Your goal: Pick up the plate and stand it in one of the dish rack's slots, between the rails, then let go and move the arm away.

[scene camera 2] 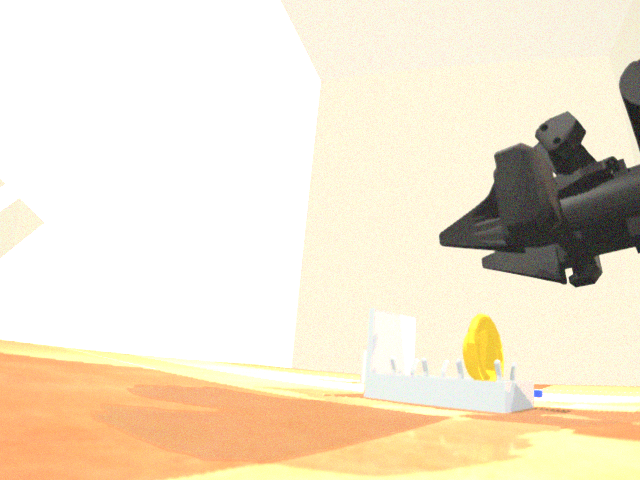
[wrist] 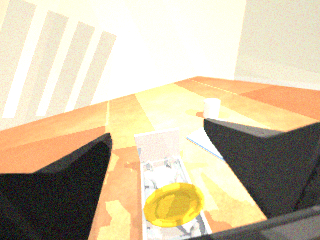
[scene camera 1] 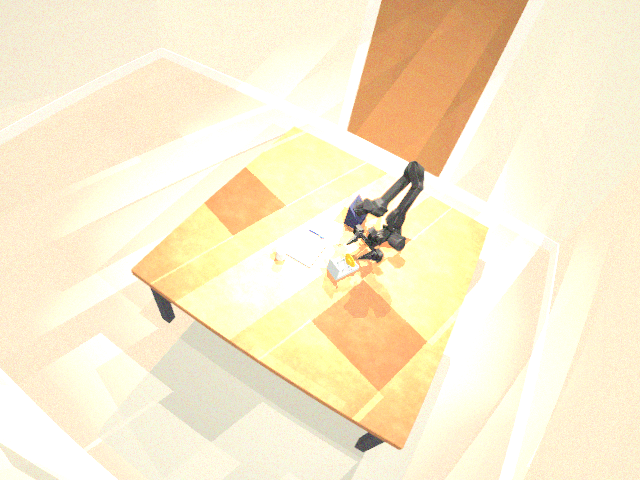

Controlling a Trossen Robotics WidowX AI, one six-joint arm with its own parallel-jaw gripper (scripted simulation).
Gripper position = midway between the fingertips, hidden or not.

My gripper (scene camera 2: 462,252) is open, with nothing in its grasp. I also see a yellow plate (scene camera 2: 482,346) and a white dish rack (scene camera 2: 390,374).
The yellow plate also shows in the wrist view (wrist: 175,204). My gripper also shows in the wrist view (wrist: 158,130) and in scene camera 1 (scene camera 1: 352,251).
